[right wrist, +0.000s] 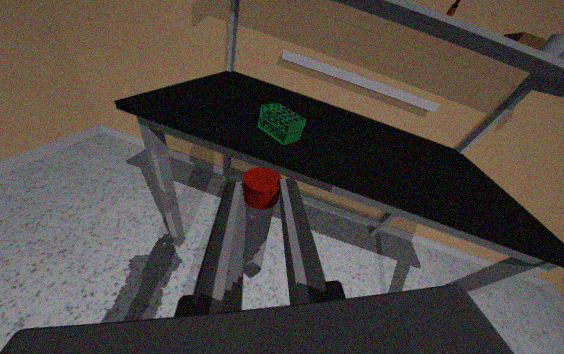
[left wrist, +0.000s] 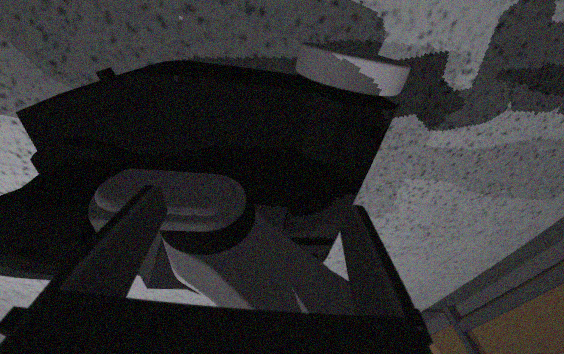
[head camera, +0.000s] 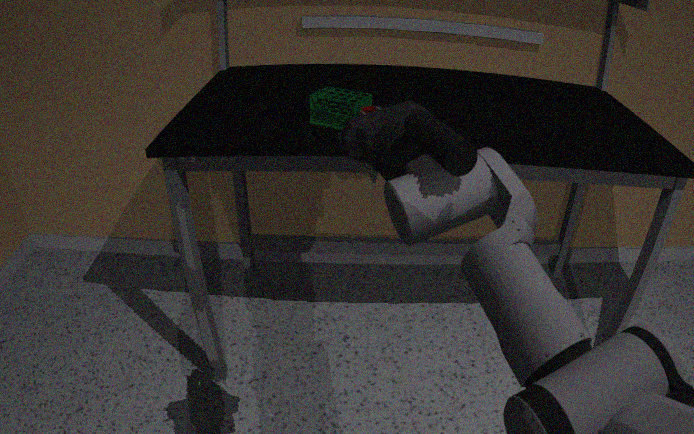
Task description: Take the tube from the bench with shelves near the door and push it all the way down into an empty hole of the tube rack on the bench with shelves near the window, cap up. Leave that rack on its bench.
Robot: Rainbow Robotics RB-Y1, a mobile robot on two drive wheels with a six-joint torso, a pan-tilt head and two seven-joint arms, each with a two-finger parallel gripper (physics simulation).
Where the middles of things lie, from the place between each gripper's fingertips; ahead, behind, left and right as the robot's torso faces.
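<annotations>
The tube with a red cap (right wrist: 261,186) is 64 cm above my left hand, 69 cm ahead of it and 35 cm to the right of it. The green tube rack (head camera: 320,114) is 52 cm above my left hand, 118 cm ahead of it and 37 cm to the right of it.
As for my right hand, the tube with a red cap is 5 cm below it. The green tube rack is 17 cm below my right hand, and it is also 49 cm ahead of that hand and 2 cm to the right of it.
</annotations>
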